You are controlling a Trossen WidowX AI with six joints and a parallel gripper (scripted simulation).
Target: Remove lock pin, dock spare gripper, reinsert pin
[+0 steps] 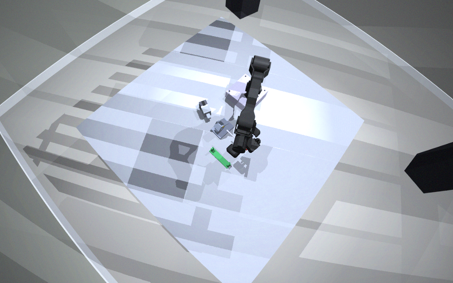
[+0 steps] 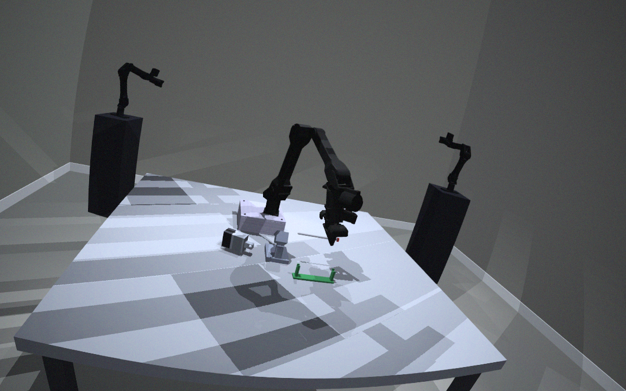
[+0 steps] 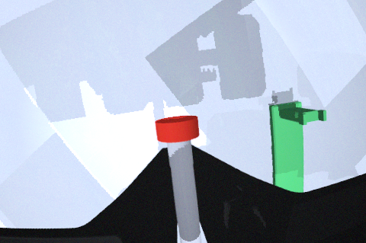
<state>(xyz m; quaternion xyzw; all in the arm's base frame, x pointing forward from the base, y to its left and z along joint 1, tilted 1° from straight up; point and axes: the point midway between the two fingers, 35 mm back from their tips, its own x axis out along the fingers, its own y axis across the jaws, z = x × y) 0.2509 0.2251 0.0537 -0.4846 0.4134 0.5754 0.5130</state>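
My gripper tip is 11 cm short of the cradle, 6 cm above it and 5 cm to the left of it. The rest, counted from my gripper tip: spare gripper: 32 cm to the right, 6 cm below, 1 cm ahead; then socket: 18 cm to the right, 4 cm below, 1 cm ahead.
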